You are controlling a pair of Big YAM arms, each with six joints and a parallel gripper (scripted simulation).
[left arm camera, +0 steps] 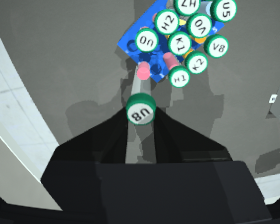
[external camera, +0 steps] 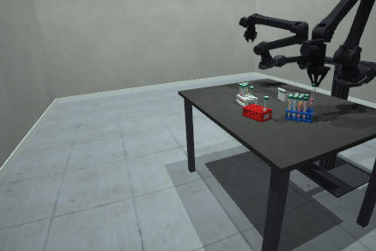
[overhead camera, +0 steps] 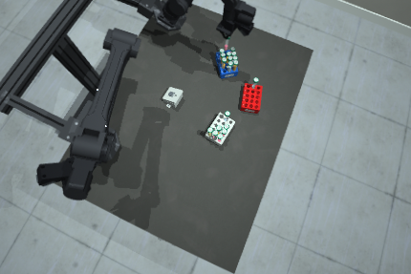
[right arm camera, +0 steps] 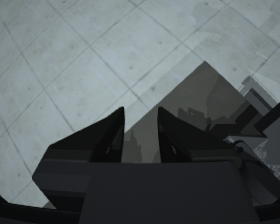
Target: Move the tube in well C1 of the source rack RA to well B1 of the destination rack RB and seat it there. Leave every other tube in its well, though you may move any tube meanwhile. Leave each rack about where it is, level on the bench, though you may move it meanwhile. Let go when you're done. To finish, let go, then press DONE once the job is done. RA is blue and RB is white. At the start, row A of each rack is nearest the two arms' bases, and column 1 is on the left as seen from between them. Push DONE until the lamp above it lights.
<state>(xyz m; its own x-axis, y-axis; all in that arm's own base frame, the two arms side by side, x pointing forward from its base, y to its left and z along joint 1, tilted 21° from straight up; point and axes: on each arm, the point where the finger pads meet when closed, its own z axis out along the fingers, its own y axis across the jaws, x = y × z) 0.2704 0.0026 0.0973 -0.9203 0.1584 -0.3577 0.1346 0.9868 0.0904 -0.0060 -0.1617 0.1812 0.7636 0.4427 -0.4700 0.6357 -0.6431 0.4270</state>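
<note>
Now: left hand 60 mm above the tube and 10 mm short of it. From my left hand the other things lie so: white rack RB (380 mm to the right, 160 mm below, 130 mm ahead); red rack (210 mm ahead, 180 mm to the right, 160 mm below); white button box (320 mm to the right, 150 mm behind, 140 mm below).
</note>
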